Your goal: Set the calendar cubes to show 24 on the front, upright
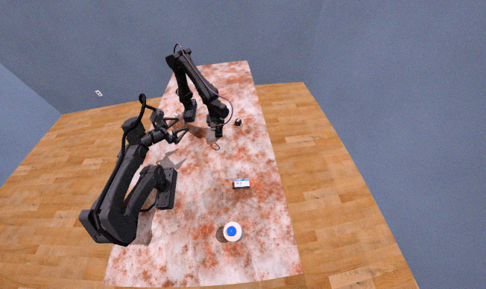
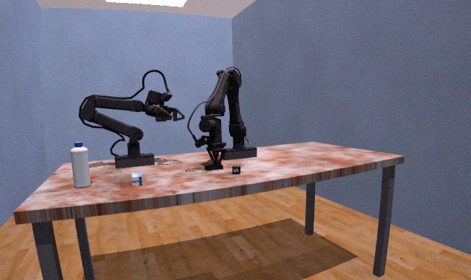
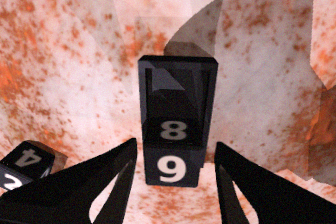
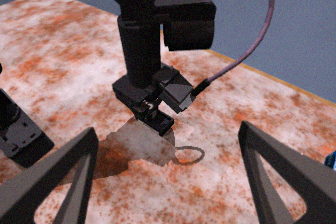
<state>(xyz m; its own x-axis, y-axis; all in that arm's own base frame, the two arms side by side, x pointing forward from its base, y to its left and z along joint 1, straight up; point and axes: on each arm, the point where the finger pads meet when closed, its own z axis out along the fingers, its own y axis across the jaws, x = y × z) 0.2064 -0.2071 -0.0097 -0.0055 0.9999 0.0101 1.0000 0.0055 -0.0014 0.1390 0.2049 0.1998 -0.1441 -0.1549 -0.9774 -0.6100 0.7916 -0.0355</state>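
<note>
Now: left hand 10 mm to the left of the black tray and 20 mm above it. Round my left hand: white box 150 mm ahead, 360 mm to the right, 10 mm below; white bottle 120 mm ahead, 570 mm to the right, 50 mm above.
</note>
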